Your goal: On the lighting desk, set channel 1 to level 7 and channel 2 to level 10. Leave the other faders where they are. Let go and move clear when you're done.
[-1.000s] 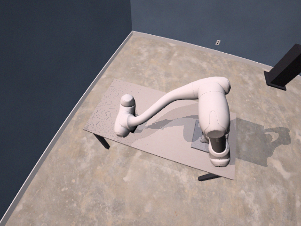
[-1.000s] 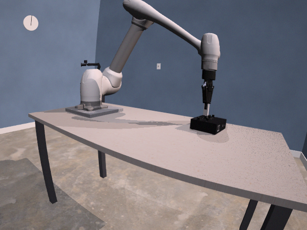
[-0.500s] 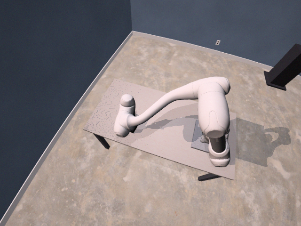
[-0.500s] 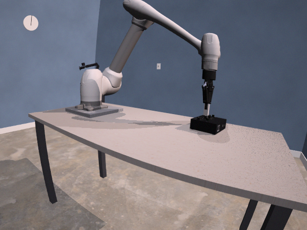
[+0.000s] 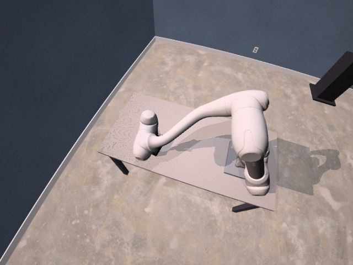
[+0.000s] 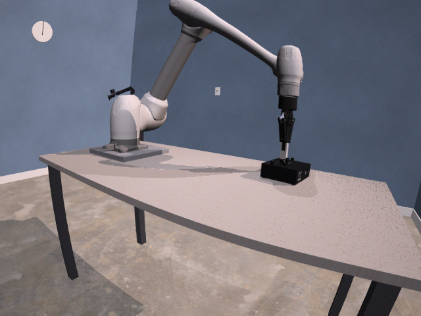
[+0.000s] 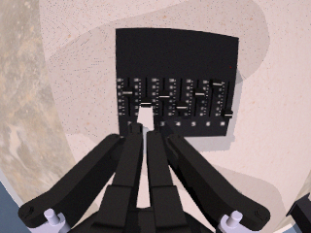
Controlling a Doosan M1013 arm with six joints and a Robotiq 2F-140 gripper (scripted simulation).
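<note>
Now: hand 3 cm short of the fader, 3 cm above it and 2 cm to the right of it.
</note>
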